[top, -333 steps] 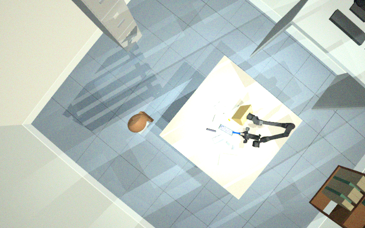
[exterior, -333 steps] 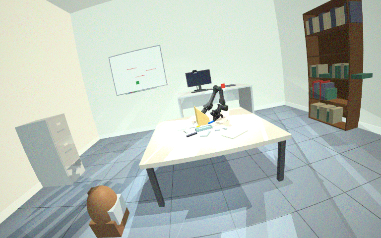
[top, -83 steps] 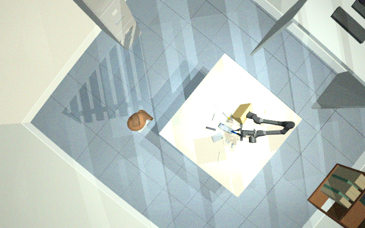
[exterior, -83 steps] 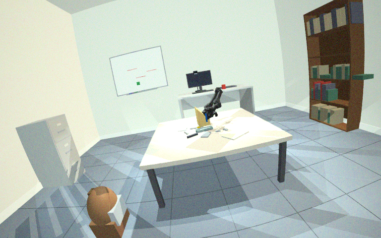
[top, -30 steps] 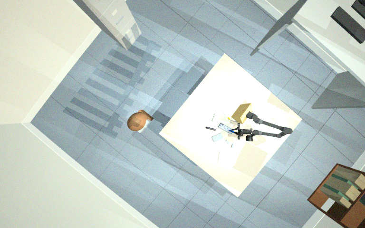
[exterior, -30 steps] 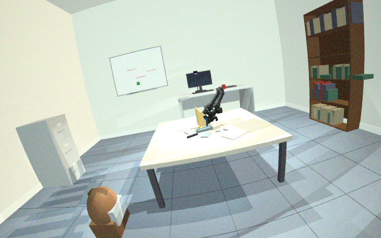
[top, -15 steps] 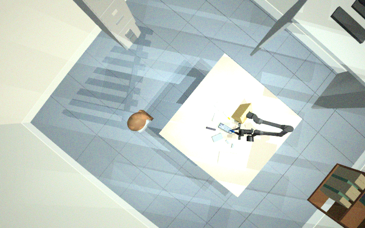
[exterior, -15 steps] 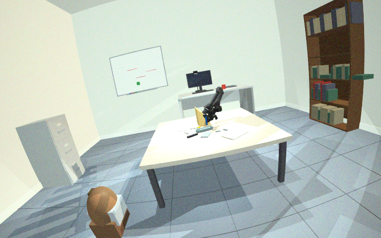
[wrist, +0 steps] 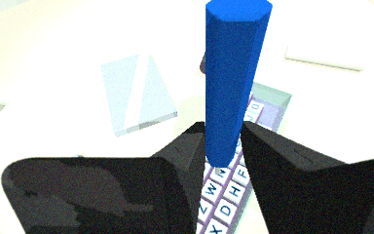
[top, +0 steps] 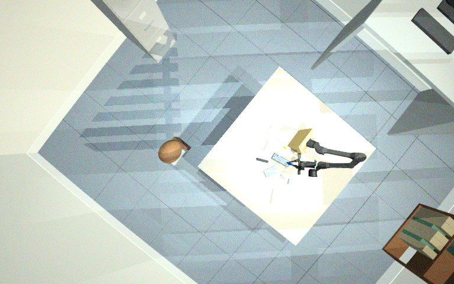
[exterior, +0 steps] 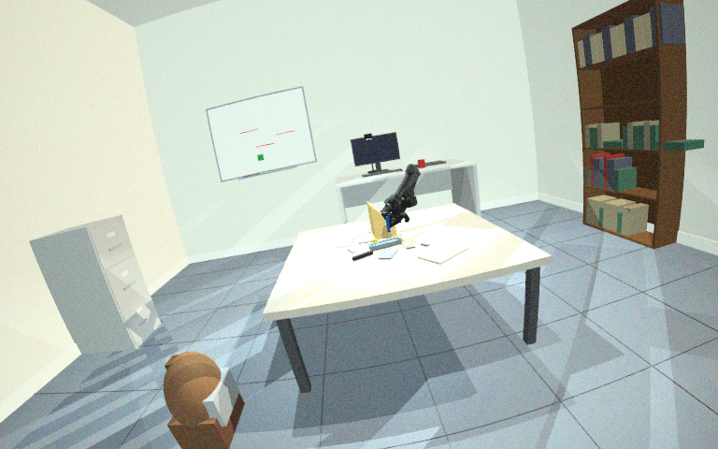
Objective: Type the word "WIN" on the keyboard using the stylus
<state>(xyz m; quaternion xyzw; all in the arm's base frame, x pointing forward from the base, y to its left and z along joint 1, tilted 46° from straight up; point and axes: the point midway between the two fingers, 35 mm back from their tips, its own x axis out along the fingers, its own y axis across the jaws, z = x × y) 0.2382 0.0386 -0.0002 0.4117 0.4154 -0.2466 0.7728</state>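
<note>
Right now the W key is 9 cm below my gripper tip. The rest, counted from my gripper tip: blue stylus: 2 cm below; then small block: 12 cm ahead, 10 cm to the left, 10 cm below; then yellow-tipped marker: 12 cm to the right, 11 cm behind, 10 cm below.
</note>
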